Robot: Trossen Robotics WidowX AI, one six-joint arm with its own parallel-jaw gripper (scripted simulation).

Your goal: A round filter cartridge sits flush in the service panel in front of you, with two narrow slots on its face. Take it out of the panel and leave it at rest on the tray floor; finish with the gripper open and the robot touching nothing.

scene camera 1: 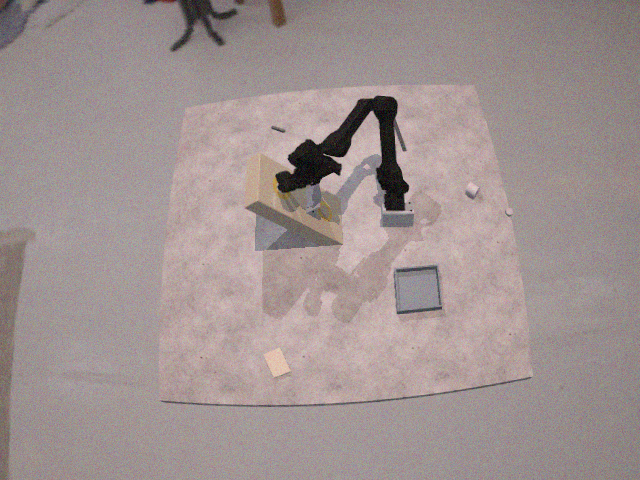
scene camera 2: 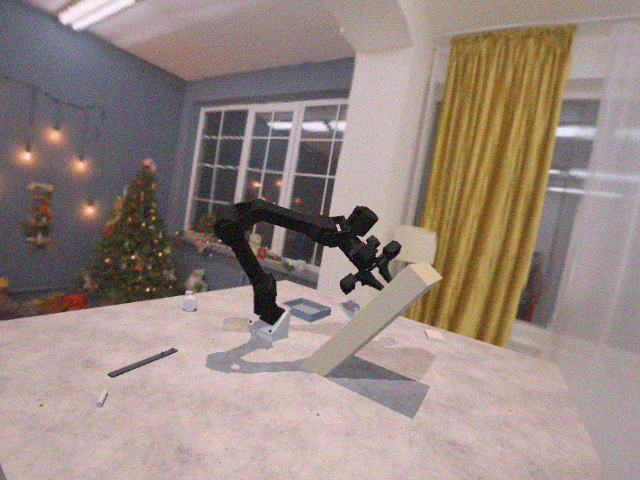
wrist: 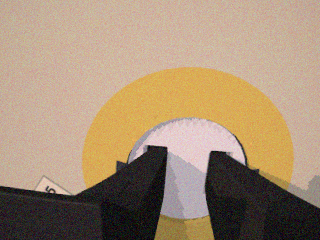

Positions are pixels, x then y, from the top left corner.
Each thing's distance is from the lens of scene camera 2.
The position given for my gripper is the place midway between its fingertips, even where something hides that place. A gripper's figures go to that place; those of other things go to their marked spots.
my gripper (scene camera 2: 392,292): 79 cm
service panel (scene camera 2: 415,280): 68 cm
